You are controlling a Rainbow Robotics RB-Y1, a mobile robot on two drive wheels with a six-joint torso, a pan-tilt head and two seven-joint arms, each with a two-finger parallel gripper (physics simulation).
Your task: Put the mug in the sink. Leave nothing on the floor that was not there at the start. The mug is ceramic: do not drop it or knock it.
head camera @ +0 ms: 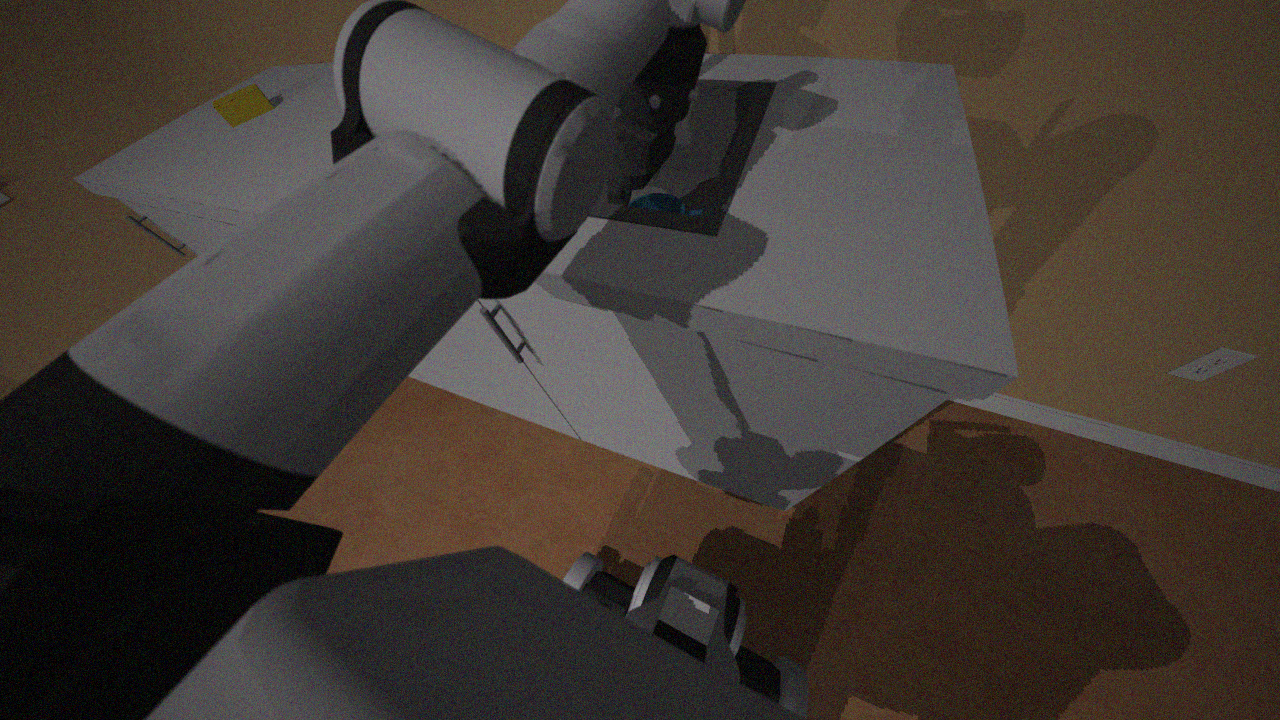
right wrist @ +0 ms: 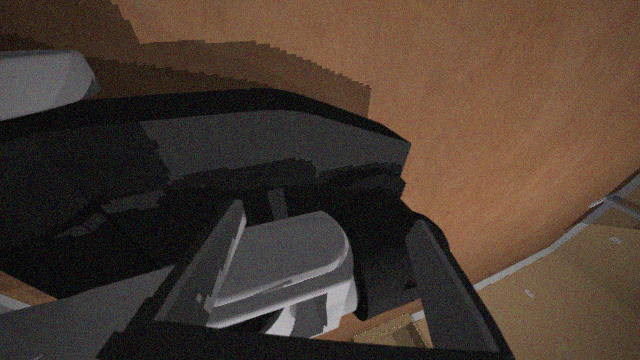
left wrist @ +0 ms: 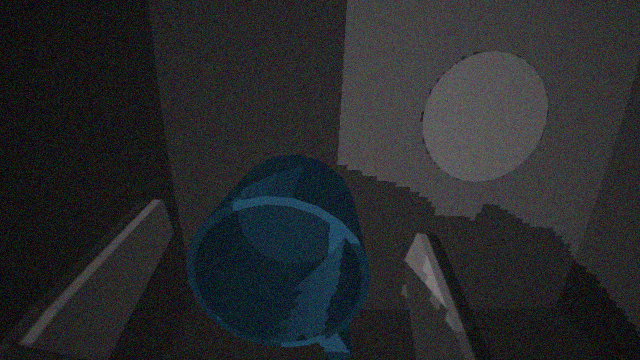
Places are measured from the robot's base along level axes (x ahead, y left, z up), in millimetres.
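Pixels of known places: left gripper, fingertip midpoint: [head camera: 633, 197] [left wrist: 288, 233]; right gripper, fingertip midpoint: [right wrist: 328, 220].
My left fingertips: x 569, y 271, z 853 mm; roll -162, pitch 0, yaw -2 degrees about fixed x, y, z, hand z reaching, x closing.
For each thing: its middle in the pictures, then the offset to it from my left fingertips. "*": a spot on its surface instead. Level surfaces: height alone.
- blue mug, body centre: [left wrist: 300, 260] [head camera: 666, 231] 3 mm ahead, 49 mm right, 52 mm down
- white counter, surface height: 58 mm up
- yellow item, body centre: [head camera: 243, 105] 2 mm ahead, 1028 mm left, 80 mm up
- door handle, surface spot: [head camera: 503, 334] * 235 mm back, 122 mm left, 101 mm down
- Brown floor, surface height: 852 mm down
The blue mug [head camera: 660, 204] [left wrist: 305, 172] is inside the dark sink [head camera: 747, 134] [left wrist: 400, 60], near its front edge in the head view. In the left wrist view its open mouth faces the camera and its handle shows below the rim; it looks upright, its base hidden. My left gripper [left wrist: 288, 233] is open, with one finger on each side of the mug and a visible gap beside each. The arm hides its fingers in the head view. My right gripper [right wrist: 328, 220] is open and empty, away from the sink, with grey and black robot parts behind its fingers.
The sink is set in a white counter [head camera: 877, 223]. A pale round disc [left wrist: 485, 115] is on the sink floor. A yellow item [head camera: 241, 105] lies at the left of the worktop. A door handle [head camera: 503, 334] sticks out from the cabinet front. Brown floor [head camera: 465, 456] lies below.
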